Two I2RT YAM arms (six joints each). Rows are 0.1 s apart.
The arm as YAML. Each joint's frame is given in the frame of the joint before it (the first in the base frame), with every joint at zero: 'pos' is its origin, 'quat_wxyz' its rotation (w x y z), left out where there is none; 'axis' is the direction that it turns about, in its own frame. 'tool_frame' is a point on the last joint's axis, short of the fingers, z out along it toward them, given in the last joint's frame.
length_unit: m
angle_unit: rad
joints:
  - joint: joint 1
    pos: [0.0, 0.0, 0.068]
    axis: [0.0, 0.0, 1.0]
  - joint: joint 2
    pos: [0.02, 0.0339, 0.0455]
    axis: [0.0, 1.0, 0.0]
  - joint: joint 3
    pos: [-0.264, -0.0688, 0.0]
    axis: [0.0, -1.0, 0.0]
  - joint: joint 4
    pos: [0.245, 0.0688, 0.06]
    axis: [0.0, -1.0, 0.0]
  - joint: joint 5
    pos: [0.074, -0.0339, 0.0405]
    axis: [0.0, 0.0, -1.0]
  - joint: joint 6
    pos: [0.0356, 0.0, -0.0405]
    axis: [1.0, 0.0, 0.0]
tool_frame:
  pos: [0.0, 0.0, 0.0]
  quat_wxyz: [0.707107, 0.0, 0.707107, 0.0]
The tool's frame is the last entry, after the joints.
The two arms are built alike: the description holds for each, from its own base.
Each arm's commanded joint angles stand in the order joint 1, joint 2, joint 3, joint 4, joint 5, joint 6.
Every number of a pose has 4 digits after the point. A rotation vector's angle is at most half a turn.
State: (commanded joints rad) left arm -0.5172 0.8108 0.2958 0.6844 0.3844 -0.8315; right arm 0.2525 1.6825 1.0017 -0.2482 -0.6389 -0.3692
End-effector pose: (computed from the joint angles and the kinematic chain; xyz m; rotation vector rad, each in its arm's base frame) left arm 0.1554 -0.1038 0.2544 0.1088 1.5607 -1.3602; right arm 0.3229 0.1052 0.1861 -0.9739 2.1788 0.7374
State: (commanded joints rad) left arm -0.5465 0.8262 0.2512 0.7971 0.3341 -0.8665; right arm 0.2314 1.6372 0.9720 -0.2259 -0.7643 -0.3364
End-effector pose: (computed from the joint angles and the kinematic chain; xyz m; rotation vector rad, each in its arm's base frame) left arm 0.1514 -0.1058 0.2485 0.0723 1.5079 -1.3891; right arm 0.3155 0.0997 0.1954 -0.9542 2.1081 0.8770
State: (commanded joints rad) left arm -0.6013 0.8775 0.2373 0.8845 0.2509 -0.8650; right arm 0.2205 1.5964 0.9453 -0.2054 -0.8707 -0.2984
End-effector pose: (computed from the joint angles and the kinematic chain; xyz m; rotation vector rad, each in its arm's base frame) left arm 0.1507 -0.1141 0.2446 0.0416 1.4769 -1.3860; right arm 0.3078 0.0969 0.2034 -0.9418 2.0465 0.9993
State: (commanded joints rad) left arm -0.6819 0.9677 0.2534 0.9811 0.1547 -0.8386; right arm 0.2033 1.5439 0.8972 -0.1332 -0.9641 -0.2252
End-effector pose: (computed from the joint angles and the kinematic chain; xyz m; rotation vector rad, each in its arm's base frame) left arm 0.1518 -0.1303 0.2445 0.0330 1.4439 -1.3778; right arm 0.2993 0.0916 0.2114 -0.9041 1.9750 1.1005
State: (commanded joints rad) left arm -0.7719 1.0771 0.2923 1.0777 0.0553 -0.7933; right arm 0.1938 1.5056 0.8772 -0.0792 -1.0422 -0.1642
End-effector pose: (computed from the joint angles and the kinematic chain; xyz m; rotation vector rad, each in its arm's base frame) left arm 0.1531 -0.1517 0.2469 0.0373 1.4072 -1.3627; right arm 0.2945 0.0891 0.2217 -0.8915 1.9063 1.1816
